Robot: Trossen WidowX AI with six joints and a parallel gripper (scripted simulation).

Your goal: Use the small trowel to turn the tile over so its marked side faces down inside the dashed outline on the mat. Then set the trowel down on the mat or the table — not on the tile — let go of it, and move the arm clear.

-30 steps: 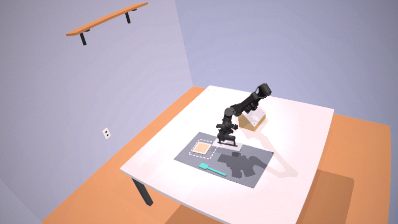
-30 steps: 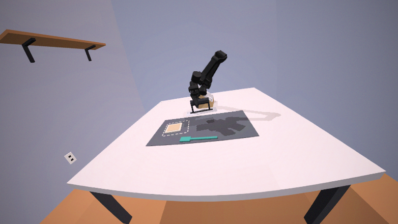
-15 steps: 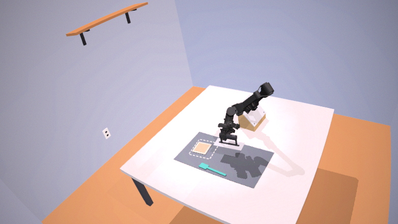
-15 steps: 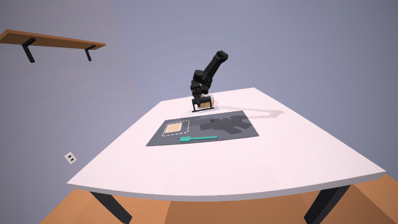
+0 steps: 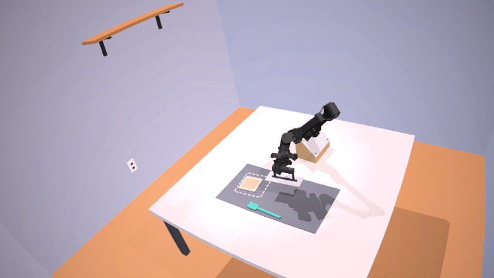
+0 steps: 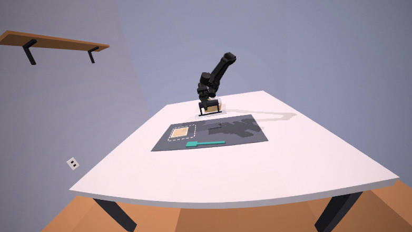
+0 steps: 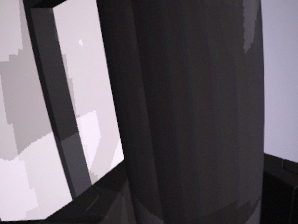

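The grey mat is 2 cm ahead of my gripper tip, 1 cm to the right of it and 16 cm below it. Round my gripper tip: tile: 1 cm ahead, 20 cm to the right, 14 cm below; teal trowel: 16 cm ahead, 3 cm to the right, 14 cm below.
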